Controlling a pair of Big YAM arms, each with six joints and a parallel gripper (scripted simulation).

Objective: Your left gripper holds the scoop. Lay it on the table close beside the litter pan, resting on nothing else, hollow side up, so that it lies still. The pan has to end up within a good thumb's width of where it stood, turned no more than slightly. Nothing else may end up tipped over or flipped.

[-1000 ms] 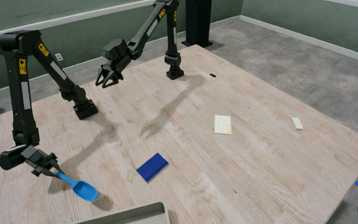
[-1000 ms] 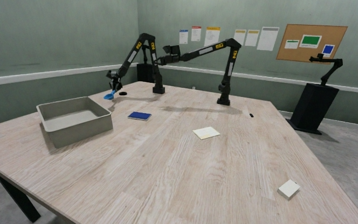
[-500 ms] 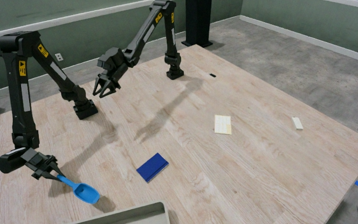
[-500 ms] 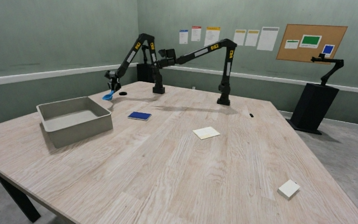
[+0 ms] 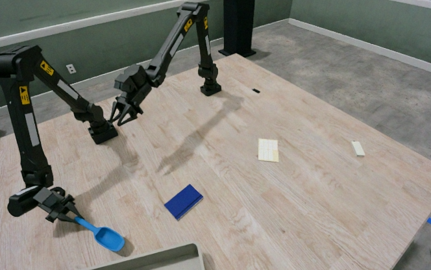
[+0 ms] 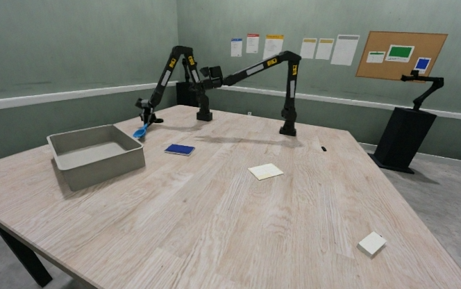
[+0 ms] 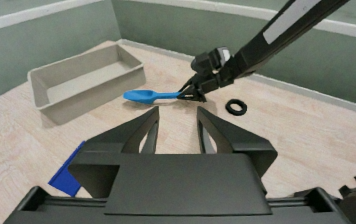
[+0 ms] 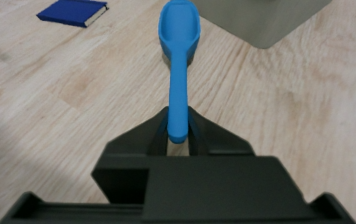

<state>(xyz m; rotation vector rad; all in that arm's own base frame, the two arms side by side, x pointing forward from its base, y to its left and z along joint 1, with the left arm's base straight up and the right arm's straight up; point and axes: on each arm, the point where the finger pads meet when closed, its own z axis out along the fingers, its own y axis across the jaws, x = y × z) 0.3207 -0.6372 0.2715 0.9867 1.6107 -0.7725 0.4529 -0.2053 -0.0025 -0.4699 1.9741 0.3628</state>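
Now: the blue scoop 8 cm ahead of my right hand, 4 cm to the left of it and 1 cm below it. Round my right hand: black ring (21 cm behind, 8 cm to the right, 3 cm below); blue notebook (14 cm ahead, 35 cm to the left, 4 cm below); grey litter pan (38 cm ahead, 8 cm to the left).
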